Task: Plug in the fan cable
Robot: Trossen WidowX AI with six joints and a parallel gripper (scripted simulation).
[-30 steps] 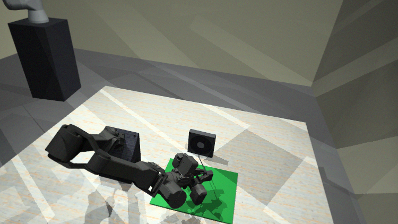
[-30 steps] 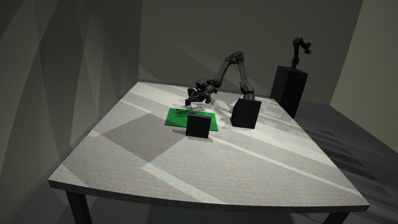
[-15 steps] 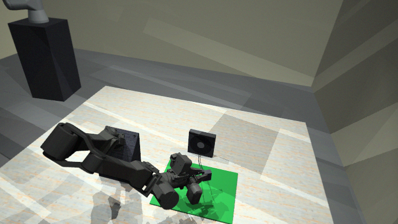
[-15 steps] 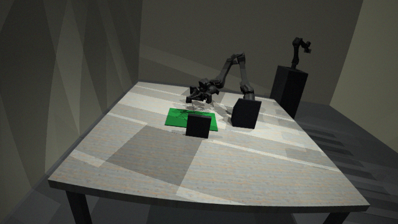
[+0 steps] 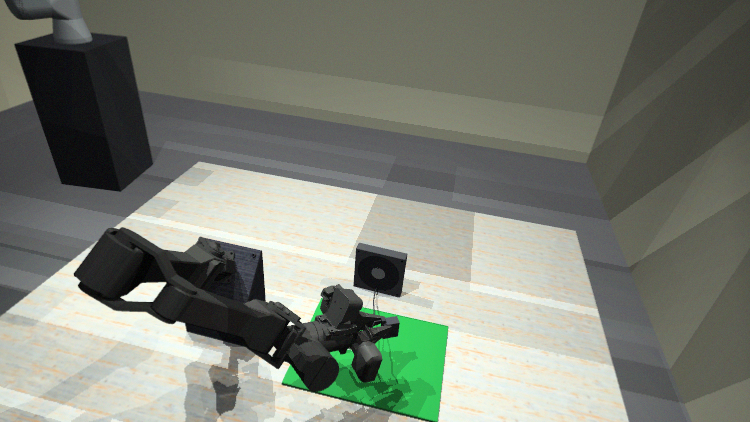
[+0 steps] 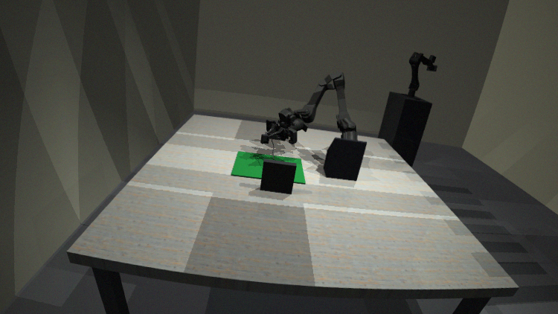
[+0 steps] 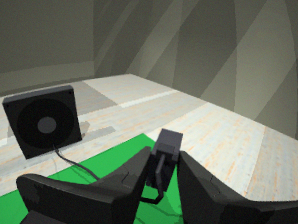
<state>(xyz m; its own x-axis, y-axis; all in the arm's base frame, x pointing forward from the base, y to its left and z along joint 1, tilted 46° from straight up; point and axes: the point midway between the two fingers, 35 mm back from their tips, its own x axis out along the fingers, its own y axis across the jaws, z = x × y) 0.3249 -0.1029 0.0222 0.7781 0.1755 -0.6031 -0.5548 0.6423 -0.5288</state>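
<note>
Right now my gripper tip is 2 cm past the green board, 3 cm to the right of it and 14 cm above it. Also, from my gripper tip: white four-pin fan header 8 cm behind, 4 cm to the left, 13 cm below; fan cable plug 1 cm below; black fan box 3 cm behind, 23 cm to the left, 7 cm below.
</note>
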